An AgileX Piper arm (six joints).
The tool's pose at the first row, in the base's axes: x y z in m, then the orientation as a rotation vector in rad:
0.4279, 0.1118, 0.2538, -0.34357, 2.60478, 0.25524
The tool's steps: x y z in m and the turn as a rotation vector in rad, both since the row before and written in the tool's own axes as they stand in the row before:
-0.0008, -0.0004, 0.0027, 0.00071, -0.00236, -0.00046
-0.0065, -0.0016, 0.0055, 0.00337, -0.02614, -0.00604
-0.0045, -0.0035, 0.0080, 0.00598, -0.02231, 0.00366
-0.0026, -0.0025, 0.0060, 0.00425, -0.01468, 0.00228
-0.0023, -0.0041, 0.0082, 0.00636, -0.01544, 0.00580
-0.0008, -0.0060, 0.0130, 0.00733, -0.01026, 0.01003
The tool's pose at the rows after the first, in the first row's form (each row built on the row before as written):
0.4299, 0.1122, 0.2518, -0.34342, 2.60238, 0.25441
0.4383, 0.1133, 0.2501, -0.34447, 2.57542, 0.25076
0.4469, 0.1128, 0.2453, -0.33297, 2.55458, 0.24682
0.4527, 0.1124, 0.2414, -0.32550, 2.54083, 0.24379
0.4599, 0.1109, 0.2355, -0.31267, 2.52717, 0.23949
0.4690, 0.1084, 0.2247, -0.29522, 2.51948, 0.23511

